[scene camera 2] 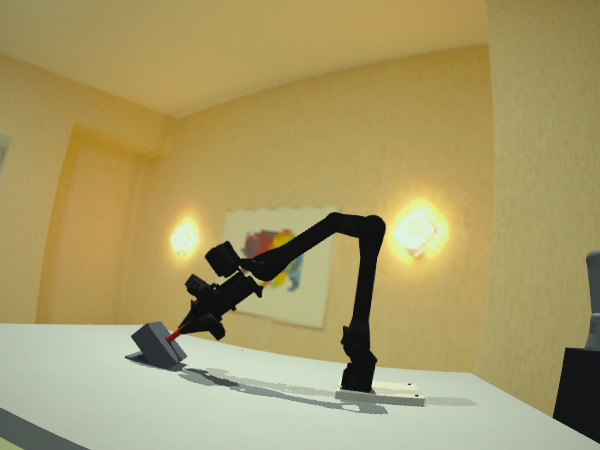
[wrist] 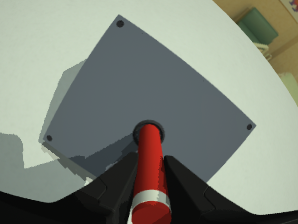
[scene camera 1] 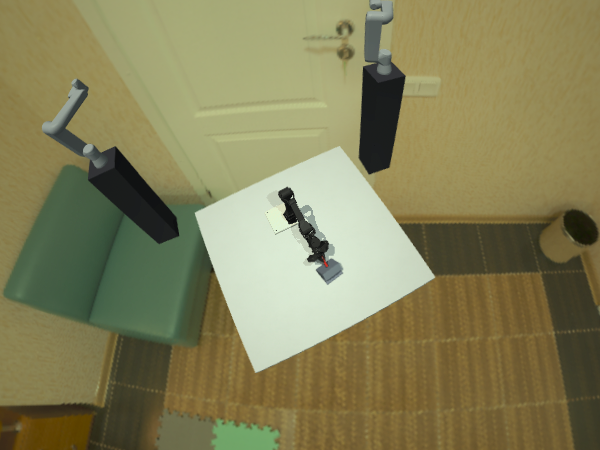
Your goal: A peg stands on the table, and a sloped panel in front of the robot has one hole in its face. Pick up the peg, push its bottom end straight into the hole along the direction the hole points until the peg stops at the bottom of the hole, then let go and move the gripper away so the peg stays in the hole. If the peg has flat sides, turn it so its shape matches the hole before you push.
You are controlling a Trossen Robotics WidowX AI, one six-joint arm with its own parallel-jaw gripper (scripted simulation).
My gripper (scene camera 2: 179,331) carries a red peg. I also see a grey sloped panel (scene camera 2: 151,341).
My gripper is seen too in the wrist view (wrist: 150,161). The grey sloped panel is seen too in the wrist view (wrist: 129,77).
